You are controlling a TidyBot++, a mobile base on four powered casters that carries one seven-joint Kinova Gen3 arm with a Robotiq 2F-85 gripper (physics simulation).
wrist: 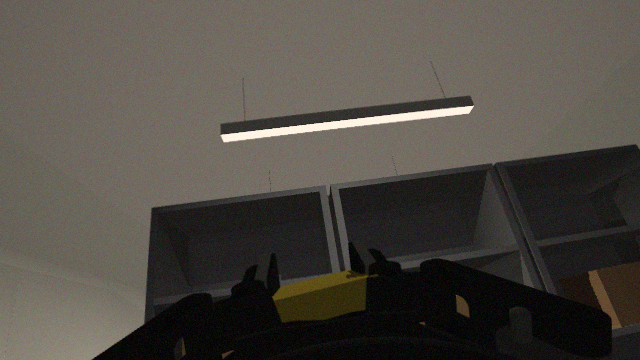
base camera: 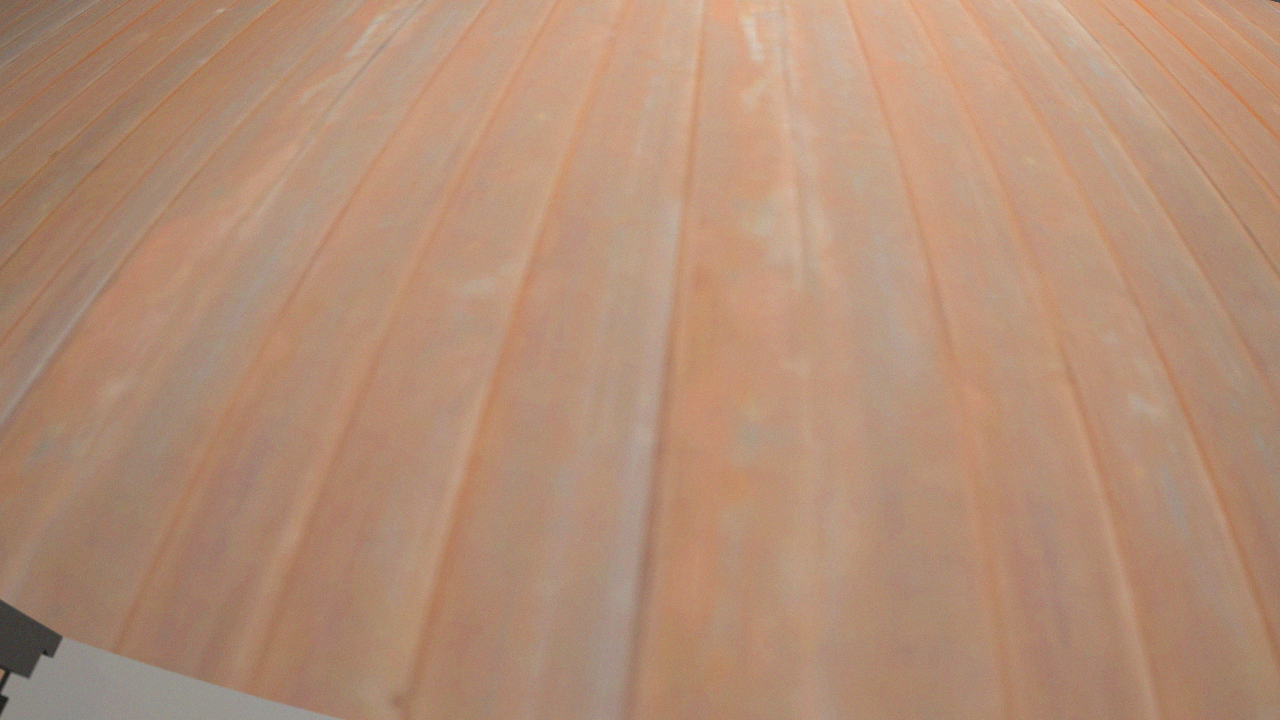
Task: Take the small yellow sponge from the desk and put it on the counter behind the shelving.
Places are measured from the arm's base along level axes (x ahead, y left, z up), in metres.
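Pixels of known places: gripper, between the fingertips: (wrist: 314, 266).
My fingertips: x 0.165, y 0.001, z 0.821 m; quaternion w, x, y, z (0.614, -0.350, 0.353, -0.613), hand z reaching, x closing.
Note:
Behind a point stands the place of what it marks.
My gripper (wrist: 314, 266) {x 0.165, y 0.001, z 0.821 m} is shut on the small yellow sponge (wrist: 322, 298) {x 0.113, y 0.000, z 0.800 m}, which shows between the dark fingers at the bottom of the wrist view. The grey shelving (wrist: 329, 227) {x 1.597, y -0.116, z 1.275 m} stands beyond the gripper, its upper compartments rising behind the fingers. The wrist view is tilted upward. The desk and the counter do not show in either view, and the gripper and sponge do not show in the base view.
A cardboard box (wrist: 625, 295) {x 1.627, y -1.492, z 0.723 m} sits in a compartment at the right. A lit bar lamp (wrist: 350, 120) {x 1.286, y -0.273, z 1.683 m} hangs above the shelving. In the base view, wooden floor (base camera: 671, 358) {x 0.419, y 0.011, z -0.396 m} stretches ahead, with a pale surface (base camera: 152, 685) and dark part (base camera: 25, 634) at the lower left.

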